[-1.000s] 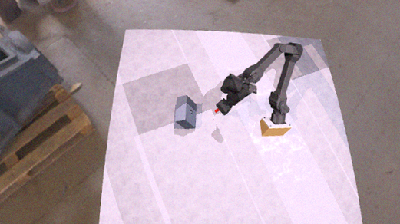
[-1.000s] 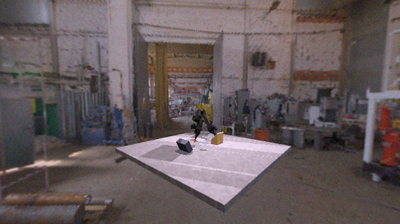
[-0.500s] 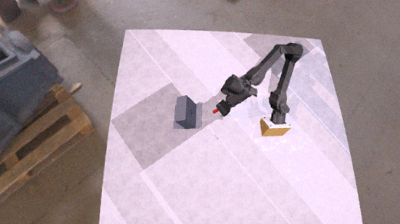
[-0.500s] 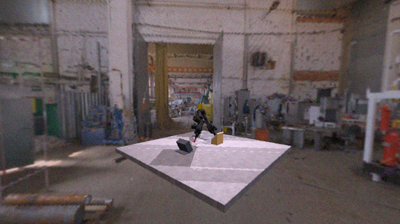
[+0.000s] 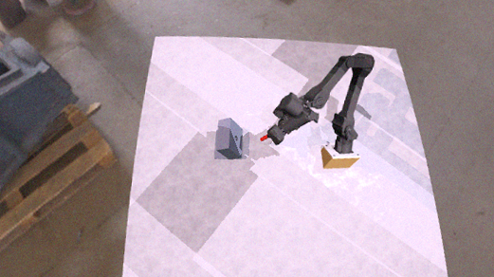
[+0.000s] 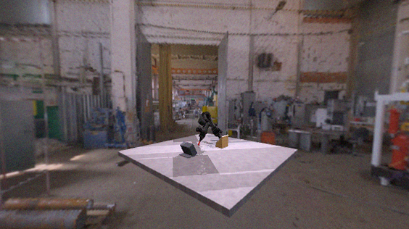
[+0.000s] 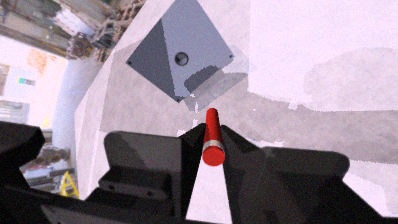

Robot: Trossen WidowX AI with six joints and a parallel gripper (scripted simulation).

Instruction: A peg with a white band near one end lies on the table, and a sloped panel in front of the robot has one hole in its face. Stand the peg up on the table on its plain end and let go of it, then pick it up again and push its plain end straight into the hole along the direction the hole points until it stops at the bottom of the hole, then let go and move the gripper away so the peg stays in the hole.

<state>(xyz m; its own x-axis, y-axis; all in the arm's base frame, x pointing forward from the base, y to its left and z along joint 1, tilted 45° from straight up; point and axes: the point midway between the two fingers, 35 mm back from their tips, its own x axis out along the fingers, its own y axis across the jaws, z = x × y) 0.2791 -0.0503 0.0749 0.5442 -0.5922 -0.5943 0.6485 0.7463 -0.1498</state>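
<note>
Right now my gripper tip is 150 mm short of the grey sloped panel, 40 mm above it and 20 mm to the left of it. From my gripper tip the other things lie so: peg (10 mm behind, 10 mm above).
</note>
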